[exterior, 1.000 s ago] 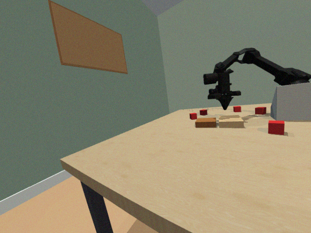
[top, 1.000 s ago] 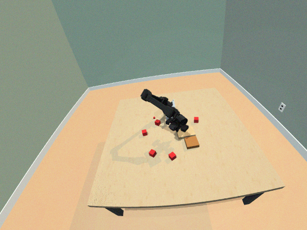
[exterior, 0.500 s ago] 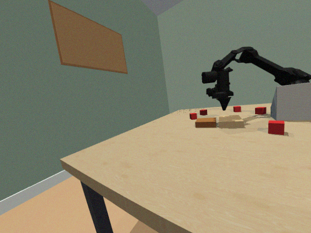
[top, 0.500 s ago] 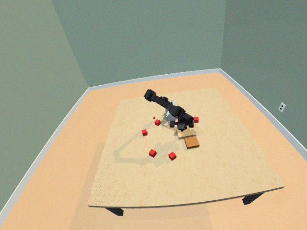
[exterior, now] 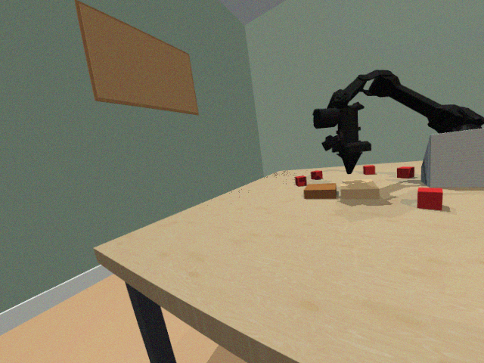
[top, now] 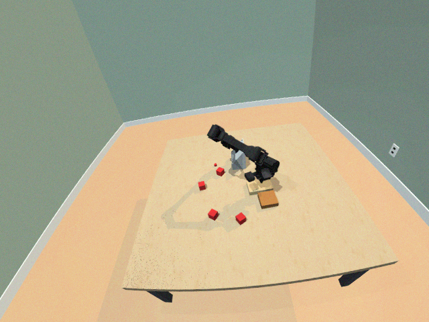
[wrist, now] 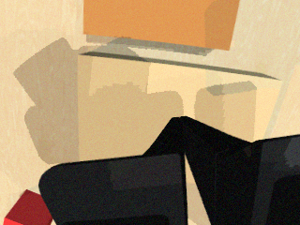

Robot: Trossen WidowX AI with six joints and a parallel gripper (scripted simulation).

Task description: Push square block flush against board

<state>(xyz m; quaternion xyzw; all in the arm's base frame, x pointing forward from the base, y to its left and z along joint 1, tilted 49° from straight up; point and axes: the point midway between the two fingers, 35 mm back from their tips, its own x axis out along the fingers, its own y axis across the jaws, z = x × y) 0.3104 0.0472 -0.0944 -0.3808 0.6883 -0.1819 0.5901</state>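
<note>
The pale tan board lies 50 mm below my gripper tip, 20 mm behind it and 10 mm to the right of it. Round my gripper tip: brown square block: 90 mm ahead, 50 mm below, 20 mm to the left.
</note>
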